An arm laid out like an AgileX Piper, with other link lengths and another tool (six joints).
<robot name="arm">
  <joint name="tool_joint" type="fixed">
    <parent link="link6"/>
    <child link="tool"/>
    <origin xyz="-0.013 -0.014 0.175" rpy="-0.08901 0 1.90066"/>
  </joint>
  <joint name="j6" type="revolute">
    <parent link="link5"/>
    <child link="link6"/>
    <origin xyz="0 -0.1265 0" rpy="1.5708 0 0"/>
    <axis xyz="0 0 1"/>
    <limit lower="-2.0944" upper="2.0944"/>
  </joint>
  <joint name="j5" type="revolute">
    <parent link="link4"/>
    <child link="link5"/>
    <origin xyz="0 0 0" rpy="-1.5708 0 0"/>
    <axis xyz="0 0 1"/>
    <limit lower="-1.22" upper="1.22"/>
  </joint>
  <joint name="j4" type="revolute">
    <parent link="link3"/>
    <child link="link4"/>
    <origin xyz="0.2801 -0.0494 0" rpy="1.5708 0 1.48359"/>
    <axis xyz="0 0 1"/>
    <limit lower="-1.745" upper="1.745"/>
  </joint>
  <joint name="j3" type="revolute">
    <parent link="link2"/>
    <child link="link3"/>
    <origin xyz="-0.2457 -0.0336 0"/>
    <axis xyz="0 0 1"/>
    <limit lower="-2.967" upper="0"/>
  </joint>
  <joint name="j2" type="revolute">
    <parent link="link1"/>
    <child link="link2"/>
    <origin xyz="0 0 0" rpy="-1.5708 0 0"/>
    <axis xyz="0 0 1"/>
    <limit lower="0" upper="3.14"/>
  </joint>
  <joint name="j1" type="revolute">
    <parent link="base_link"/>
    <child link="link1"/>
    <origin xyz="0 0 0.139"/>
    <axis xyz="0 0 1"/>
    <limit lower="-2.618" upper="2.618"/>
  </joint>
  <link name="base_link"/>
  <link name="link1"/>
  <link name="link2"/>
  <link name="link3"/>
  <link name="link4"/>
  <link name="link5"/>
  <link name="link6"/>
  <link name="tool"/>
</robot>
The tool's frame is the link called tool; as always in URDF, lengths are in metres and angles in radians.
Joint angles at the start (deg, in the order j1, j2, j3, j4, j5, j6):
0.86 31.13 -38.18 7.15 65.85 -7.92
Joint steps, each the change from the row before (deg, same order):
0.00 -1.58 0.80 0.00 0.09 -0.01
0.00 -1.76 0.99 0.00 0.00 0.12
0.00 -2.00 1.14 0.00 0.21 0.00
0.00 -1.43 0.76 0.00 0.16 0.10
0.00 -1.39 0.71 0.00 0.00 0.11
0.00 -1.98 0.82 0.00 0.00 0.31
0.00 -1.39 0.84 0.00 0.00 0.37
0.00 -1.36 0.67 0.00 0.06 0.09
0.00 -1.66 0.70 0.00 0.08 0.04
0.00 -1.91 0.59 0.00 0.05 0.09
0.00 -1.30 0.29 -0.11 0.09 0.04
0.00 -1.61 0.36 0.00 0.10 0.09
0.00 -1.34 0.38 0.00 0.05 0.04
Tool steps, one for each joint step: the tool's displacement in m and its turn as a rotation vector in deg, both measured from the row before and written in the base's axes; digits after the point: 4 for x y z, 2 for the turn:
-0.0026 0.0000 0.0006 0.00 -0.69 0.02
-0.0026 -0.0001 0.0001 0.08 -0.76 -0.09
-0.0037 0.0000 -0.0009 0.00 -0.65 0.03
-0.0025 0.0000 -0.0003 0.06 -0.50 -0.06
-0.0017 -0.0001 0.0004 0.08 -0.67 -0.08
-0.0019 -0.0001 0.0020 0.22 -1.12 -0.24
-0.0018 -0.0001 -0.0008 0.25 -0.50 -0.28
-0.0016 0.0000 0.0002 0.07 -0.62 -0.06
-0.0017 0.0000 0.0011 0.04 -0.88 -0.02
-0.0014 0.0000 0.0032 0.08 -1.26 -0.06
-0.0010 -0.0005 0.0028 -0.07 -0.92 -0.06
-0.0012 0.0000 0.0035 0.08 -1.14 -0.05
-0.0010 0.0000 0.0023 0.04 -0.91 -0.02

